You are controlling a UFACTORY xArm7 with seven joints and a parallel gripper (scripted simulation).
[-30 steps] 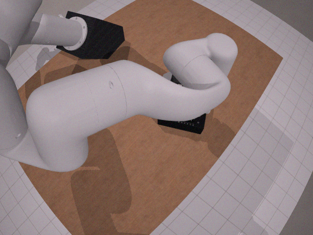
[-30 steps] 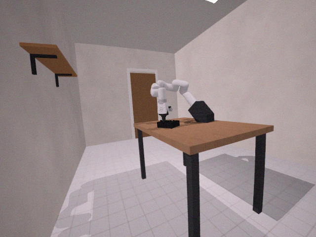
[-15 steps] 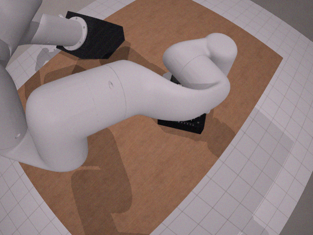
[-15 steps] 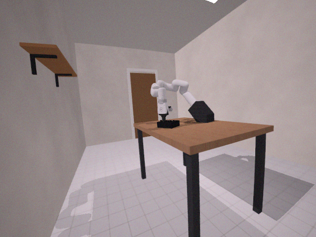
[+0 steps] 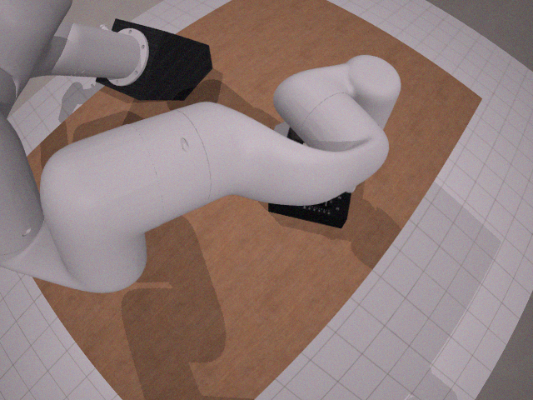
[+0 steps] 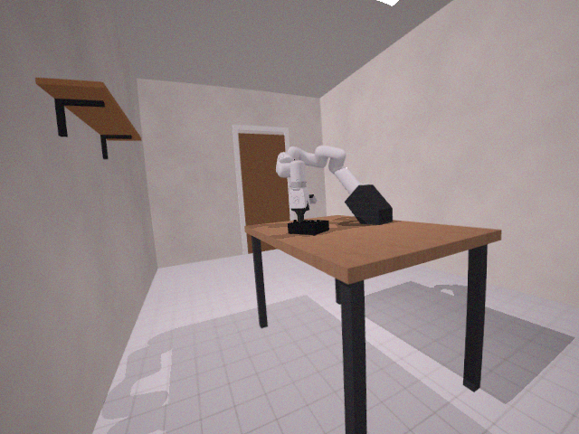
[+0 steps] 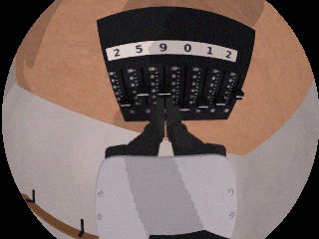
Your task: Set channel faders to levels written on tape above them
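Now: the fader 2 cm ahead of my hand, 4 cm to the right of it and 1 cm below it. The rest, counted from my hand: master fader cap (7 cm behind, 6 cm to the left, 1 cm below); channel fader cap (2 cm behind, 1 cm to the right, 1 cm below).
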